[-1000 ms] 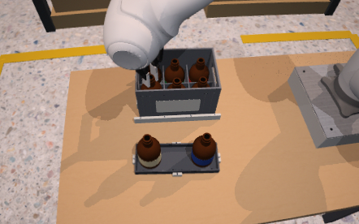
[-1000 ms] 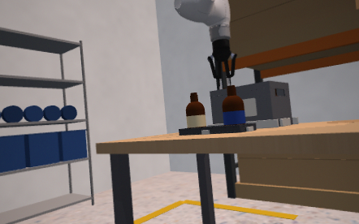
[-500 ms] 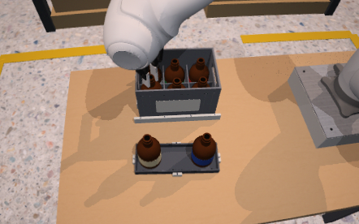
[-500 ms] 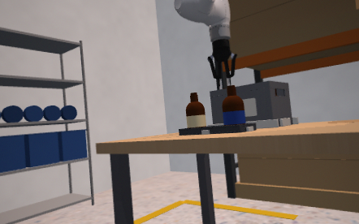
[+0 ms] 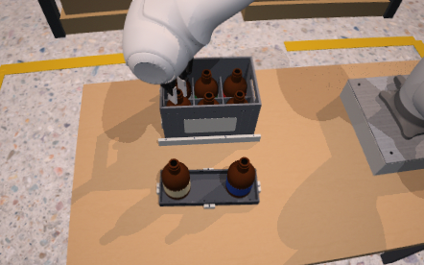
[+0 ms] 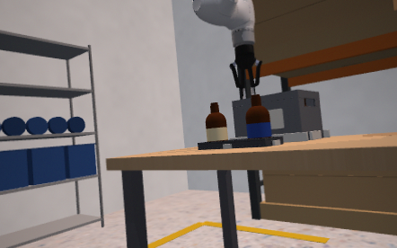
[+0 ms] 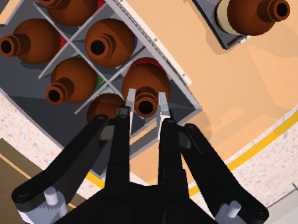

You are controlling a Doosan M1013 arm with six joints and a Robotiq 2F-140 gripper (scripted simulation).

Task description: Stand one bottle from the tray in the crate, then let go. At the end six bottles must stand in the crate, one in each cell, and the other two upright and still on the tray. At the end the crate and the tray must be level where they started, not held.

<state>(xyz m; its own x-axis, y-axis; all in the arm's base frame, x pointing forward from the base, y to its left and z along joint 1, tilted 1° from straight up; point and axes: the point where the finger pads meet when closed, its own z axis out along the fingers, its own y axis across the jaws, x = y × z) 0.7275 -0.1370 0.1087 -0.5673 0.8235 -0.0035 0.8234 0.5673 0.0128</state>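
The grey crate is 90 mm behind my hand, 30 mm to the right of it and 110 mm below it. The rest, counted from my hand: dark tray 40 mm behind, 220 mm to the left, 180 mm below.
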